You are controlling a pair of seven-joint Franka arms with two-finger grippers.
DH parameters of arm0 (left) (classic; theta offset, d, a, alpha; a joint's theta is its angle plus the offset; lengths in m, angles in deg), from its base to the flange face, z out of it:
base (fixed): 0 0 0 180
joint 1: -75.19 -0.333 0 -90
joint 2: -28.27 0 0 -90
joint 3: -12.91 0.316 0.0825 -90
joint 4: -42.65 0 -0.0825 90
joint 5: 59.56 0.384 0 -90
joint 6: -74.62 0 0.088 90
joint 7: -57.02 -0.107 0 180
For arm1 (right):
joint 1: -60.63 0.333 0 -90
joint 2: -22.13 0 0 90
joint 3: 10.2 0.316 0.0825 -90
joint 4: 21.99 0 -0.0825 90
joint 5: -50.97 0.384 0 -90
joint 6: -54.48 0 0.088 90
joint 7: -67.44 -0.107 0 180
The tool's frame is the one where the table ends.
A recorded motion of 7 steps. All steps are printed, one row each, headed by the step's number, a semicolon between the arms.
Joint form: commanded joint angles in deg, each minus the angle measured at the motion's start. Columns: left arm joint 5, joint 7, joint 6, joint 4, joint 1, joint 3, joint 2; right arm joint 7, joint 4, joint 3, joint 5, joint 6, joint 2, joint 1.
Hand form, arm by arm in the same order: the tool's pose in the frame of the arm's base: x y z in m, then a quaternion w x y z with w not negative. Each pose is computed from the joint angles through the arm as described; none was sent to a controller.
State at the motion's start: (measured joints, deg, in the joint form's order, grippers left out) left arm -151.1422 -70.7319 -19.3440 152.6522 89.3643 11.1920 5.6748; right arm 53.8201 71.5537 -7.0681 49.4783 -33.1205 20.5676 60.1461
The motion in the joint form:
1: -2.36 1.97 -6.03 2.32 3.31 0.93 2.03; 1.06 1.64 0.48 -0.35 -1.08 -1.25 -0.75
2: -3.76 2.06 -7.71 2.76 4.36 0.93 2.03; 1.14 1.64 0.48 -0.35 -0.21 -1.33 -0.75
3: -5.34 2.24 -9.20 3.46 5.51 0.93 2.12; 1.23 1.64 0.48 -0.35 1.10 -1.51 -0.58
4: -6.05 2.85 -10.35 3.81 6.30 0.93 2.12; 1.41 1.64 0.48 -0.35 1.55 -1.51 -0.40
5: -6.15 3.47 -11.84 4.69 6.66 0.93 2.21; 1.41 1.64 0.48 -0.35 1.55 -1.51 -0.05
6: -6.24 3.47 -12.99 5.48 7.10 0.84 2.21; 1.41 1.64 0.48 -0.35 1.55 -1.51 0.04
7: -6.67 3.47 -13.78 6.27 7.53 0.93 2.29; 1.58 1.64 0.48 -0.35 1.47 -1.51 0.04
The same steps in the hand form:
1: 0.5485 -0.2752 0.3324 0.54418 0.51084 -0.52049 0.41472; 0.5346 0.0195 0.6068 0.02166 0.99539 -0.08862 -0.02968
2: 0.5455 -0.2825 0.3287 0.54139 0.51964 -0.51368 0.41593; 0.5325 0.0194 0.6063 0.02257 0.99519 -0.08805 -0.03653
3: 0.5405 -0.2904 0.3245 0.54113 0.52845 -0.50514 0.41563; 0.5290 0.0208 0.6062 0.02397 0.99493 -0.08599 -0.04627
4: 0.5373 -0.2957 0.3213 0.54100 0.53683 -0.49975 0.41155; 0.5280 0.0224 0.6056 0.02448 0.99499 -0.08291 -0.05016
5: 0.5337 -0.2953 0.3141 0.53701 0.55079 -0.49503 0.40398; 0.5279 0.0256 0.6056 0.02463 0.99524 -0.07987 -0.05008
6: 0.5290 -0.2969 0.3072 0.53355 0.55914 -0.49411 0.39817; 0.5278 0.0265 0.6056 0.02467 0.99530 -0.07909 -0.05006
7: 0.5250 -0.2974 0.3018 0.53171 0.56629 -0.49067 0.39477; 0.5280 0.0265 0.6057 0.02451 0.99546 -0.07760 -0.04941

